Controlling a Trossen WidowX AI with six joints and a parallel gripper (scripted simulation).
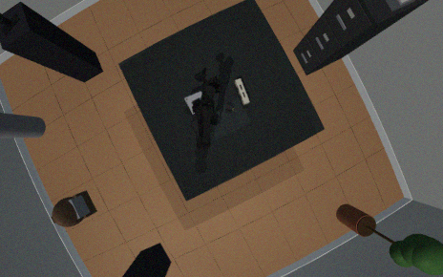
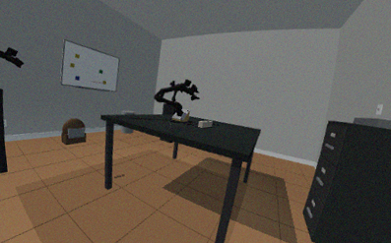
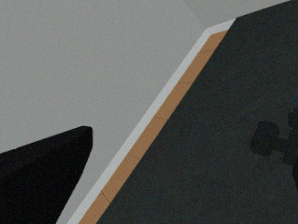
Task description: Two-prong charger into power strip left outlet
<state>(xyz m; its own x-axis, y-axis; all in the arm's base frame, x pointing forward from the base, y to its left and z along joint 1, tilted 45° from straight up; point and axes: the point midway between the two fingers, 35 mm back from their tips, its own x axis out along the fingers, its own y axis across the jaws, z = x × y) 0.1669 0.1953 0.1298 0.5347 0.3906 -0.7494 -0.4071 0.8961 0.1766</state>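
The black two-prong charger lies 5 cm ahead of my gripper tip, 22 cm to the right of it and 29 cm below it.
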